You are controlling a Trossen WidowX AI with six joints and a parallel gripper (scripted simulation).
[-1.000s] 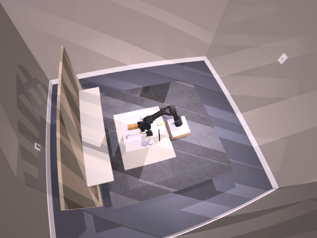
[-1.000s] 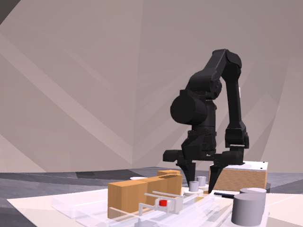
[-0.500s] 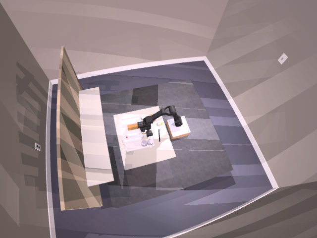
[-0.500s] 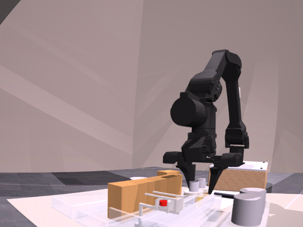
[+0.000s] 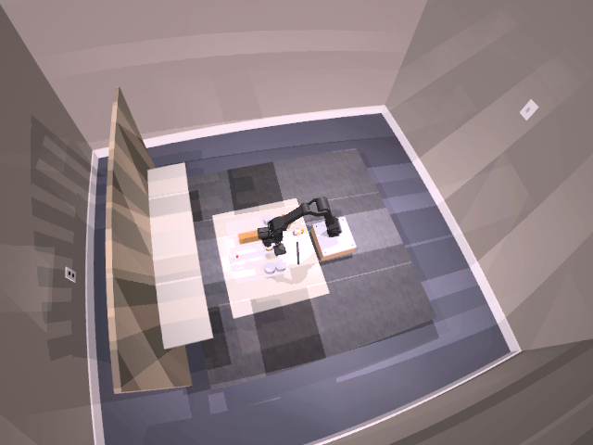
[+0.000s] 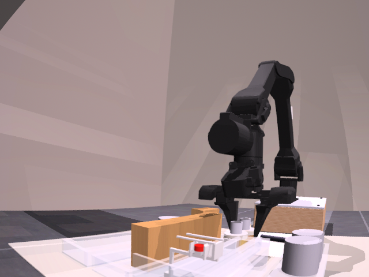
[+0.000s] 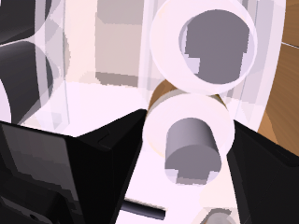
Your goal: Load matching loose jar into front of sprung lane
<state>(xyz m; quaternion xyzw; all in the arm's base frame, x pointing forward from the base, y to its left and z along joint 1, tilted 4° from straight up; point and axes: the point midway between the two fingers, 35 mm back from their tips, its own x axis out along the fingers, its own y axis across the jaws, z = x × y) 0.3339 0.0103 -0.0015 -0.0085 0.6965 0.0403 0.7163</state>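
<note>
Now: gripper tip 12 cm past the black pen, 6 cm to the right of it and 3 cm above it. Also, from my gripper tip: red button (23 cm ahead, 5 cm to the left, 4 cm above).
</note>
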